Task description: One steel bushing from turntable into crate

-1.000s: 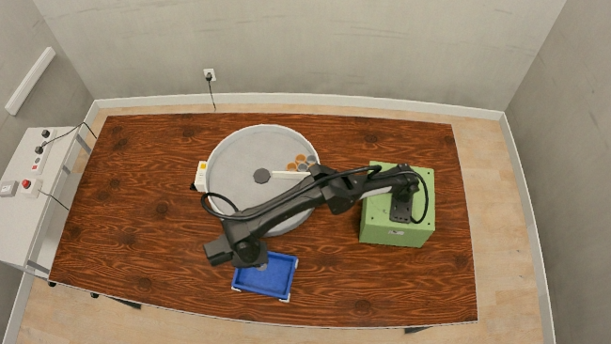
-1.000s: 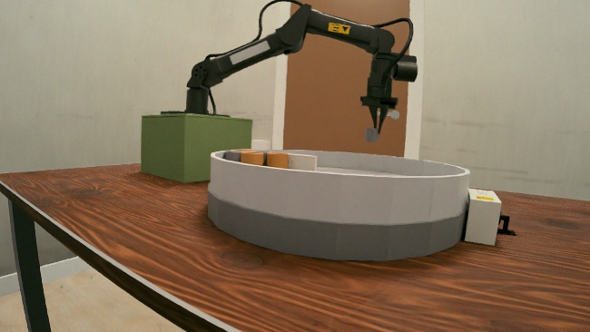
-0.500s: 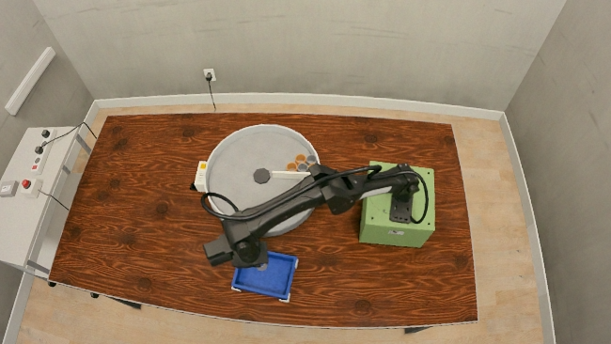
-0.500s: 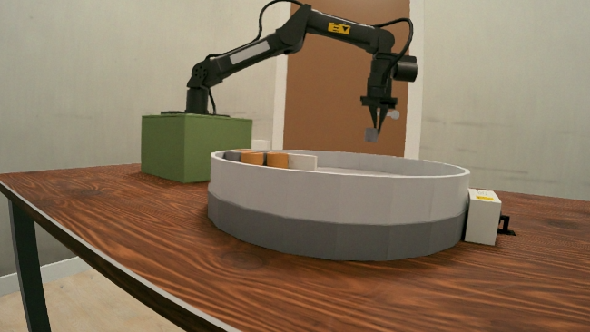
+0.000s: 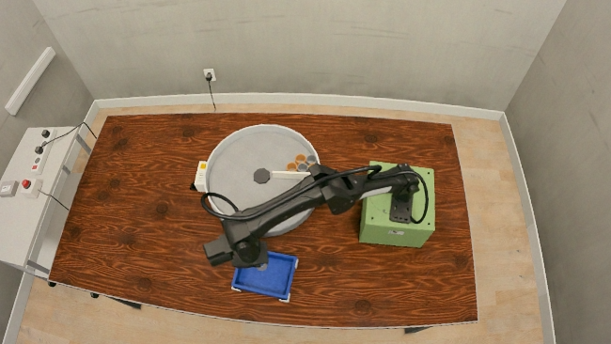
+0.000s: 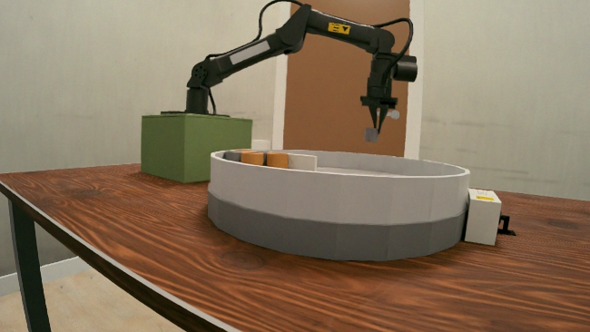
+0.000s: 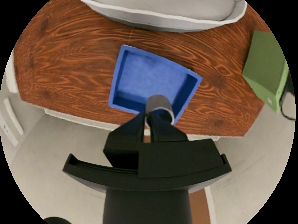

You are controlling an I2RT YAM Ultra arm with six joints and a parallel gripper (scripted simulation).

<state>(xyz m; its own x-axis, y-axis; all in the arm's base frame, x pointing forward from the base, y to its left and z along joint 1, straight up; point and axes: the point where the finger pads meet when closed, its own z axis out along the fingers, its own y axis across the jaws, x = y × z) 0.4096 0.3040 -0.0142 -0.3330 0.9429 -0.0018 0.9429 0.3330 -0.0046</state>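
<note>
Now: hand 2 cm past the blue crate and 12 cm above it. Round my hand: round grey turntable: 8 cm ahead, 34 cm to the right, 10 cm below.
</note>
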